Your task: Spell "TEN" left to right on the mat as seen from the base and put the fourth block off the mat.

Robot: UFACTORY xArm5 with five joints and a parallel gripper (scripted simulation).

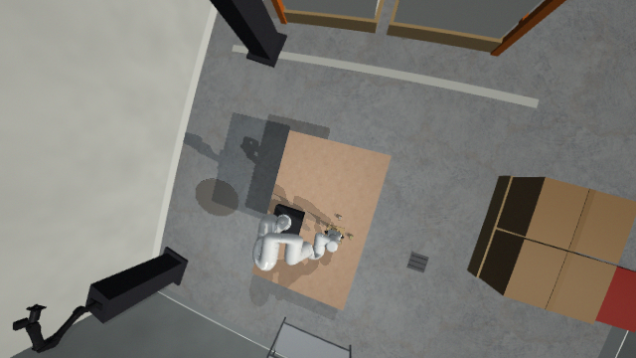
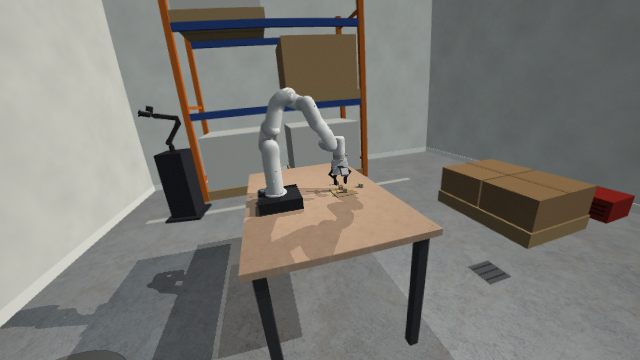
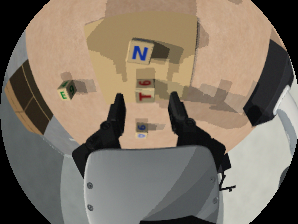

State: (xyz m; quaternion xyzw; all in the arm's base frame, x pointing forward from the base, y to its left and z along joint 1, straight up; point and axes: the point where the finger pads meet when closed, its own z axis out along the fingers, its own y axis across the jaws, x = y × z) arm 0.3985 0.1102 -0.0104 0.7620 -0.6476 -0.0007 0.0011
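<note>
Right now my hand is 50 mm above the tan mat, 40 mm to the left of it and 10 mm short of it.
</note>
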